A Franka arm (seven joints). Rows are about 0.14 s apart.
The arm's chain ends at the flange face. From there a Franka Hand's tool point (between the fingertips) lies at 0.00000 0.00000 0.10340 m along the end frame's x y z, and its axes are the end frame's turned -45 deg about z.
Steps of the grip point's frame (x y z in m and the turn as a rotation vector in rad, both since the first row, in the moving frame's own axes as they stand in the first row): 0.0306, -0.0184, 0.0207, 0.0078, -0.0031, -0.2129; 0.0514, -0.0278, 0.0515, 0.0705, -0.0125, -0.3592; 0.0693, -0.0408, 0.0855, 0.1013, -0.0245, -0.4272; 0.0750, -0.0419, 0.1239, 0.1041, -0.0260, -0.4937; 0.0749, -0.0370, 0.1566, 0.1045, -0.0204, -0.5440; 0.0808, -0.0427, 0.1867, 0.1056, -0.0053, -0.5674; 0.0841, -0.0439, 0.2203, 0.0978, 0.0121, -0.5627
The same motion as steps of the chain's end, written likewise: 0.0095, -0.0344, 0.0207, 0.0033, -0.0077, -0.2129; 0.0234, -0.0529, 0.0518, 0.0410, -0.0587, -0.3592; 0.0302, -0.0743, 0.0861, 0.0543, -0.0890, -0.4272; 0.0339, -0.0795, 0.1245, 0.0552, -0.0920, -0.4937; 0.0371, -0.0757, 0.1572, 0.0595, -0.0883, -0.5440; 0.0366, -0.0826, 0.1873, 0.0709, -0.0784, -0.5674; 0.0366, -0.0846, 0.2208, 0.0777, -0.0606, -0.5627
